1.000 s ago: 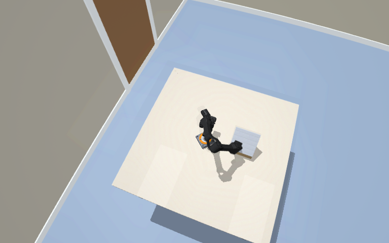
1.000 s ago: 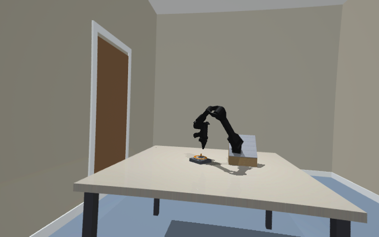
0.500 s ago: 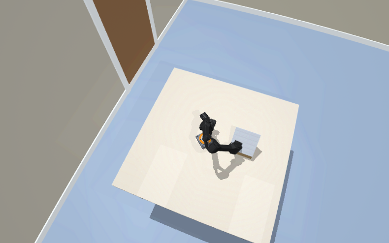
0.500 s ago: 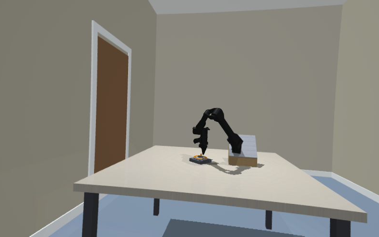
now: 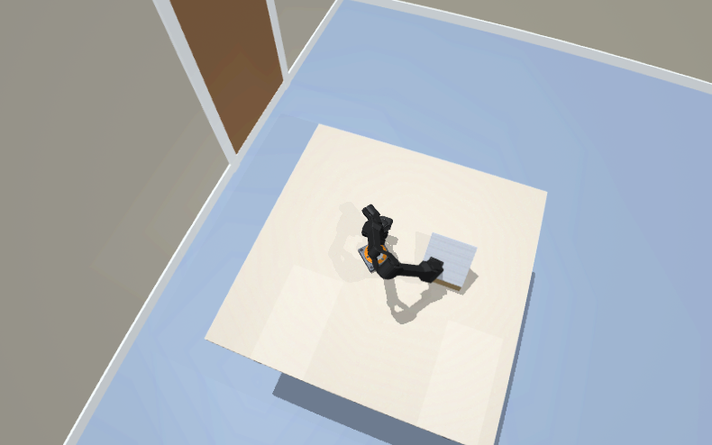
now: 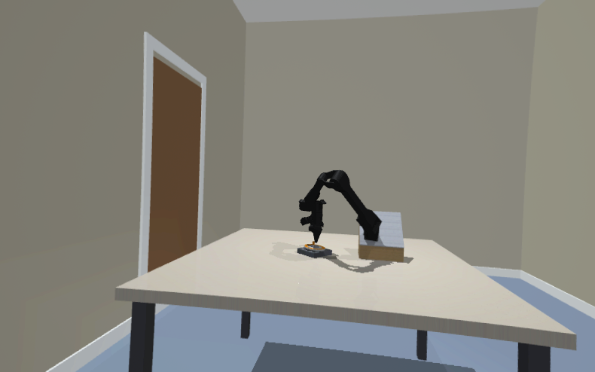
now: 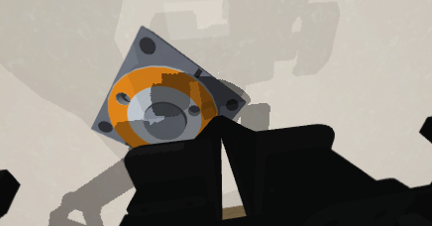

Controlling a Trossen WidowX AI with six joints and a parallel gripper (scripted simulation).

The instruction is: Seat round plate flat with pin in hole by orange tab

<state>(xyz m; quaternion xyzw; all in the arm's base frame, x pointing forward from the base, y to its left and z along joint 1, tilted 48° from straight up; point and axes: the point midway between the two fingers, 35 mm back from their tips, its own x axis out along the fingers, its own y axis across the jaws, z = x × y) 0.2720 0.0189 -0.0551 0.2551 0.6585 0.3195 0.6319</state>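
My gripper tip is now 3 cm to the right of the round plate and 1 cm above it.
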